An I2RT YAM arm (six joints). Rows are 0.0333 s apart.
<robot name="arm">
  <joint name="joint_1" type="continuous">
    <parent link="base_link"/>
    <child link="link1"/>
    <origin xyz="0 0 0.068" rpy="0 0 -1.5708"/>
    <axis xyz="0 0 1"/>
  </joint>
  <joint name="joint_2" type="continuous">
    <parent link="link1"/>
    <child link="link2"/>
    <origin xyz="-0.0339 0.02 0.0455" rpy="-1.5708 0 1.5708"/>
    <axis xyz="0 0 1"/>
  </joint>
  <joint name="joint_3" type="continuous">
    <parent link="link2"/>
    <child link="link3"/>
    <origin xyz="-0.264 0 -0.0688" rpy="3.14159 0 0"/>
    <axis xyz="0 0 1"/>
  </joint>
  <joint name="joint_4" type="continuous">
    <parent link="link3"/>
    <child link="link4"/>
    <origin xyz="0.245 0.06 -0.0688" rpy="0 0 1.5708"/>
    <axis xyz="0 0 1"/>
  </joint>
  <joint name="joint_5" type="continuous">
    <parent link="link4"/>
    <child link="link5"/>
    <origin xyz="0.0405 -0.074 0.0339" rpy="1.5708 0 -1.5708"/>
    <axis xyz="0 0 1"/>
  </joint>
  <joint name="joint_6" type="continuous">
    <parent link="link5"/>
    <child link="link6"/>
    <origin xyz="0.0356 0 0.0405" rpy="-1.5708 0 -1.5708"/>
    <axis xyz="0 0 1"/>
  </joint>
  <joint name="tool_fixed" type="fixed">
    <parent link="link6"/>
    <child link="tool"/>
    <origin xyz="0 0 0" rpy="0 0 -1.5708"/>
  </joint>
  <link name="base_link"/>
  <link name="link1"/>
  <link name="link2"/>
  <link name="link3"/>
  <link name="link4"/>
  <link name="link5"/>
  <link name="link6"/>
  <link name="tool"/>
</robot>
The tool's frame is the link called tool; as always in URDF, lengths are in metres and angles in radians. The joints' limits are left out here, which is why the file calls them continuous.
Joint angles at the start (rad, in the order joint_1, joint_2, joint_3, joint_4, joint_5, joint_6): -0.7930 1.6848 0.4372 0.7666 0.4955 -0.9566
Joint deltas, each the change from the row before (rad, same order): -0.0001 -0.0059 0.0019 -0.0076 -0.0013 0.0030; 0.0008 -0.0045 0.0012 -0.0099 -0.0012 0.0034; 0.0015 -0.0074 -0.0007 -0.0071 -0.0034 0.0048; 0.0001 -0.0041 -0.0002 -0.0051 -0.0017 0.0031; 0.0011 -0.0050 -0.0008 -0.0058 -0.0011 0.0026; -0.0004 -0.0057 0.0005 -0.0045 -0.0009 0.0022; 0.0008 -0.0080 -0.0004 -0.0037 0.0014 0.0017; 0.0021 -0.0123 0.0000 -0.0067 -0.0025 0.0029; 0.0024 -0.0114 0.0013 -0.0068 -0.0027 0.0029; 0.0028 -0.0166 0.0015 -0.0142 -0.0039 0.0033; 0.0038 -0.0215 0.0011 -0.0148 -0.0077 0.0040; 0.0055 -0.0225 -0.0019 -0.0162 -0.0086 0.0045; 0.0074 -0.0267 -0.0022 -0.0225 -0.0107 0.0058; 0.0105 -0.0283 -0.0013 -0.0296 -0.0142 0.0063; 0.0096 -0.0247 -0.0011 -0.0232 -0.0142 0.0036
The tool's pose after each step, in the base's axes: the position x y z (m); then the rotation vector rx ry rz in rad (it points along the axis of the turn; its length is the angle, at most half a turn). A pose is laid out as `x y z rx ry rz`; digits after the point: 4 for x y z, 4 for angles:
0.1832 -0.2101 0.1150 0.1710 2.3870 -1.4825
0.1833 -0.2098 0.1155 0.1717 2.3897 -1.4773
0.1833 -0.2091 0.1166 0.1727 2.3869 -1.4712
0.1832 -0.2088 0.1171 0.1745 2.3865 -1.4675
0.1831 -0.2083 0.1177 0.1749 2.3866 -1.4640
0.1829 -0.2082 0.1188 0.1778 2.3837 -1.4633
0.1828 -0.2079 0.1204 0.1811 2.3788 -1.4655
0.1830 -0.2072 0.1230 0.1817 2.3703 -1.4639
0.1835 -0.2066 0.1255 0.1819 2.3613 -1.4621
0.1839 -0.2057 0.1288 0.1805 2.3541 -1.4577
0.1843 -0.2043 0.1331 0.1770 2.3412 -1.4510
0.1845 -0.2020 0.1367 0.1702 2.3313 -1.4407
0.1847 -0.1989 0.1407 0.1604 2.3227 -1.4256
0.1854 -0.1951 0.1445 0.1436 2.3174 -1.4033
0.1862 -0.1916 0.1480 0.1258 2.3101 -1.3840

